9 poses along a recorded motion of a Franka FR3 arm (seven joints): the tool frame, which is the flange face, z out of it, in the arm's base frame.
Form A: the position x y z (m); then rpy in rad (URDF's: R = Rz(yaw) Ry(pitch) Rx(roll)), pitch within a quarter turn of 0, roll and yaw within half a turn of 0.
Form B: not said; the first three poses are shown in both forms.
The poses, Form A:
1: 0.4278 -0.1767 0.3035 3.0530 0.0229 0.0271
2: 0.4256 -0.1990 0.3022 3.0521 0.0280 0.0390
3: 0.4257 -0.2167 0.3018 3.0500 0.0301 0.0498
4: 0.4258 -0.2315 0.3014 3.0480 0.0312 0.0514
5: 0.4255 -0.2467 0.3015 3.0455 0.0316 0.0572
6: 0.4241 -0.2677 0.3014 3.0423 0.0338 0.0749
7: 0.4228 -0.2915 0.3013 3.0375 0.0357 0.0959
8: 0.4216 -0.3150 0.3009 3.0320 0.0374 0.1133
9: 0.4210 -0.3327 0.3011 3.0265 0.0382 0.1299
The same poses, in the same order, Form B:
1: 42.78 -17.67 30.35 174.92 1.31 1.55
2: 42.56 -19.90 30.22 174.87 1.60 2.23
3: 42.57 -21.67 30.18 174.75 1.72 2.85
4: 42.58 -23.15 30.14 174.64 1.79 2.95
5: 42.55 -24.67 30.15 174.49 1.81 3.28
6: 42.41 -26.77 30.14 174.31 1.94 4.29
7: 42.28 -29.15 30.13 174.04 2.05 5.49
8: 42.16 -31.50 30.09 173.72 2.14 6.49
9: 42.10 -33.27 30.11 173.41 2.19 7.44
